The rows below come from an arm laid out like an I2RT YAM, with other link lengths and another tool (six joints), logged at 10 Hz.
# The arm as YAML. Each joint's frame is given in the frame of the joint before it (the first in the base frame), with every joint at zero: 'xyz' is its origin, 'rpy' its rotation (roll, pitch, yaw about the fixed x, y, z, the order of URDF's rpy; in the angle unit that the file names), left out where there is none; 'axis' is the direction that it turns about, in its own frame. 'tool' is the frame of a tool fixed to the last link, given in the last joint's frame.
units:
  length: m
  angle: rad
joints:
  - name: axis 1
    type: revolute
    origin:
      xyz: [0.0, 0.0, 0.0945]
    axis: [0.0, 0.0, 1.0]
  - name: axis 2
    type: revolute
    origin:
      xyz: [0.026, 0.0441, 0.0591]
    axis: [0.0, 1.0, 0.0]
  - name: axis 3
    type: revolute
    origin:
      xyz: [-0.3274, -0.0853, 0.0]
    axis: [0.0, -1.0, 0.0]
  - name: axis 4
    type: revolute
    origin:
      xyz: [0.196, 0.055, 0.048]
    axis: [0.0, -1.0, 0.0]
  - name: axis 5
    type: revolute
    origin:
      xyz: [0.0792, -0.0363, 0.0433]
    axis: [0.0, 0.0, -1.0]
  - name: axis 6
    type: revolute
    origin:
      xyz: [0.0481, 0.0, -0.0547]
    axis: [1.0, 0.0, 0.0]
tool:
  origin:
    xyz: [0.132, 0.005, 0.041]
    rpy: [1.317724, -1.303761, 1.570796]
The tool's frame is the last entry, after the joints.
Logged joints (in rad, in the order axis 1, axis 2, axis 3, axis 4, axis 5, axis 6), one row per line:
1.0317 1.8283 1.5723 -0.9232 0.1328 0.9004
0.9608 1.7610 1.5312 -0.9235 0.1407 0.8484
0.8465 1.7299 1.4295 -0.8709 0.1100 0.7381
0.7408 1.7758 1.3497 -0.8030 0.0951 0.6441
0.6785 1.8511 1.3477 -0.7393 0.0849 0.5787
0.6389 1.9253 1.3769 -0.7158 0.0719 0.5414
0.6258 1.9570 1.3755 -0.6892 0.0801 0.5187
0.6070 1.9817 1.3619 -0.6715 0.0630 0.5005
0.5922 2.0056 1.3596 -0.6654 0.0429 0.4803
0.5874 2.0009 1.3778 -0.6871 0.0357 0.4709
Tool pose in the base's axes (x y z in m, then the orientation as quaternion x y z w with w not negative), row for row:
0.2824 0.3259 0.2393 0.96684 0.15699 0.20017 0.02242
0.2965 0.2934 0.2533 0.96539 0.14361 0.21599 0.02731
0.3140 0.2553 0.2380 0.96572 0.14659 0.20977 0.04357
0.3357 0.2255 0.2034 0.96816 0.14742 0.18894 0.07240
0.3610 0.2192 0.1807 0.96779 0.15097 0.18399 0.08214
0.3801 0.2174 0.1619 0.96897 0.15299 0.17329 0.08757
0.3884 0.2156 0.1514 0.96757 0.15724 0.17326 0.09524
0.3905 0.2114 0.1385 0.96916 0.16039 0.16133 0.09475
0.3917 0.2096 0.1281 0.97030 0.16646 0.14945 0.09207
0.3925 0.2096 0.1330 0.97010 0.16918 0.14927 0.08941
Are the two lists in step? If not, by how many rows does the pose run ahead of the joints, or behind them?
They are in step.
